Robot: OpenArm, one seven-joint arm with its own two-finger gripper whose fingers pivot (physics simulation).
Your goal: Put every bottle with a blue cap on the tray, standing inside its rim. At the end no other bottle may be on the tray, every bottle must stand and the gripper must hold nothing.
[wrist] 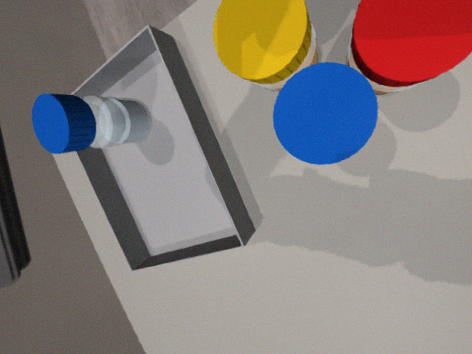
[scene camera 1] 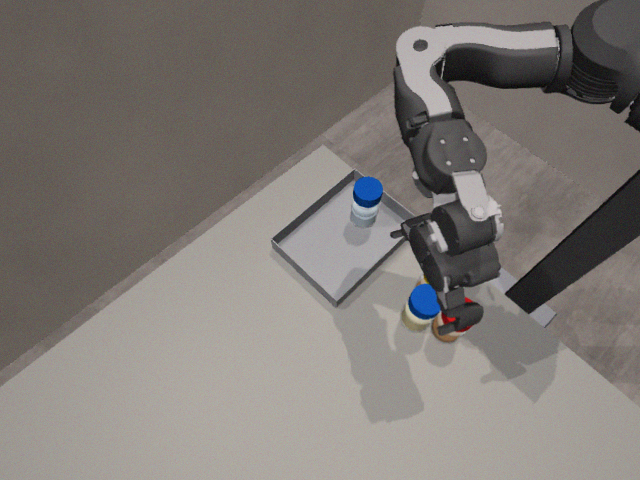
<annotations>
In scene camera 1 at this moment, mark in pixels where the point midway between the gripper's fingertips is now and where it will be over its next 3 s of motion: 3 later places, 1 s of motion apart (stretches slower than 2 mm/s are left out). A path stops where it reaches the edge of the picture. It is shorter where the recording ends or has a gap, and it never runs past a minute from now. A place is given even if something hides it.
My gripper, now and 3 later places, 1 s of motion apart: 430,276; 411,310; 417,286; 313,208
</annotations>
